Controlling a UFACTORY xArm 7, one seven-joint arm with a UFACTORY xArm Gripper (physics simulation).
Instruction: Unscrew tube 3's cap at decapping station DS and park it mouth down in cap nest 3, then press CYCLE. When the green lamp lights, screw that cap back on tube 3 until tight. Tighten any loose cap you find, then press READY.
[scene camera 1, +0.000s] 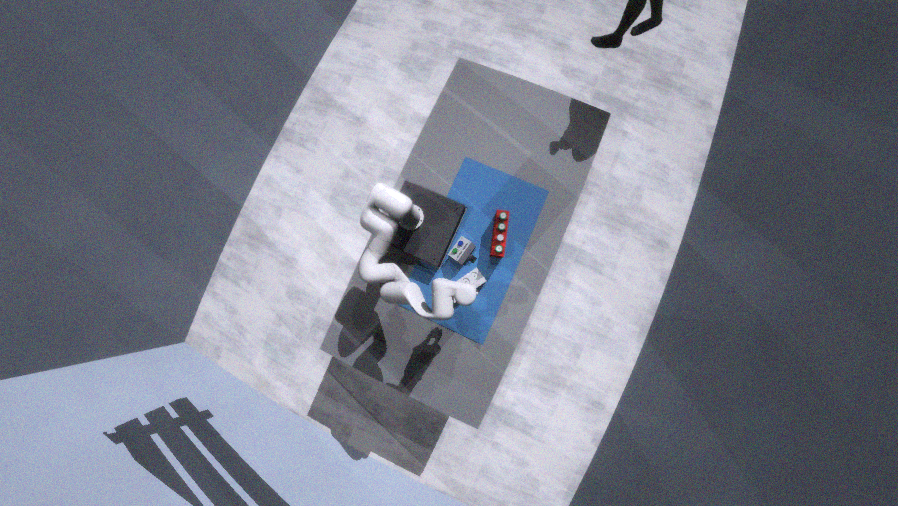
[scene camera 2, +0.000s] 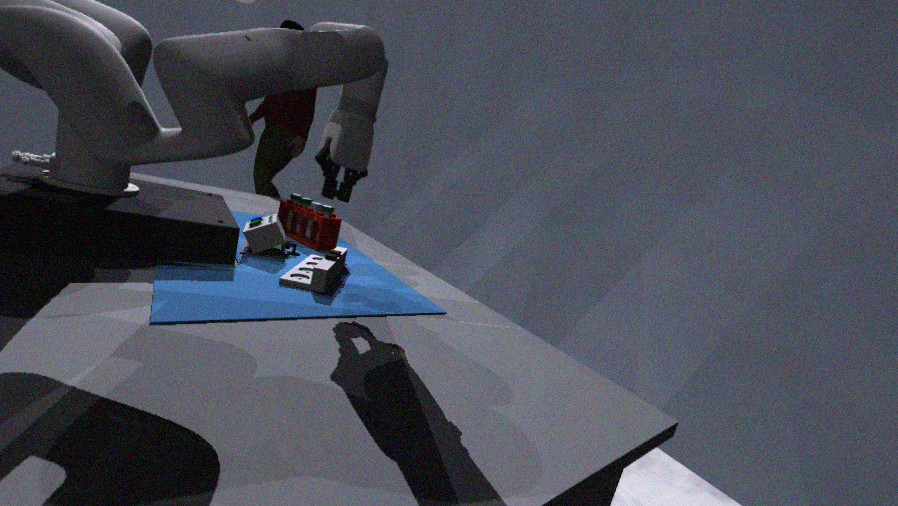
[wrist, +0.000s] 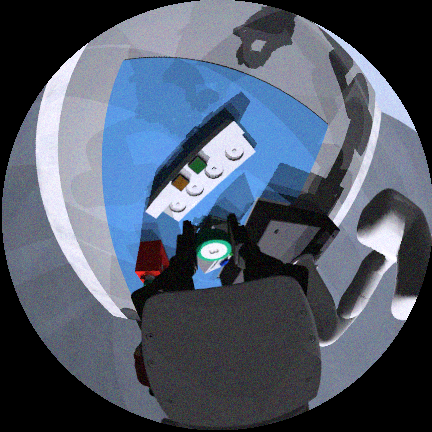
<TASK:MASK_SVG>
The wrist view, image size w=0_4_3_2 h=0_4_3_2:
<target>my gripper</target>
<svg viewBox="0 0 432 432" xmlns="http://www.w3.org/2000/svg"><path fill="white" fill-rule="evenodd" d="M234 213L226 215L227 234L231 244L234 263L237 264L237 267L242 268L243 282L194 289L192 275L197 270L197 255L192 224L187 219L182 221L182 234L177 234L175 255L169 259L169 265L150 284L147 283L131 293L131 300L141 320L142 355L151 390L168 418L180 422L184 428L232 430L281 421L302 413L307 407L308 401L316 396L319 387L321 354L315 322L306 299L308 269L303 265L283 263L281 260L261 252L258 245L250 242L244 224L238 225Z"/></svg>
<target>cap 3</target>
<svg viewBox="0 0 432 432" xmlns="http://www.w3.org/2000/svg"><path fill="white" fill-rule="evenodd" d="M199 232L195 237L195 251L199 258L213 261L222 259L230 253L231 244L226 231L219 228L208 228Z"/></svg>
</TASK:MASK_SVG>
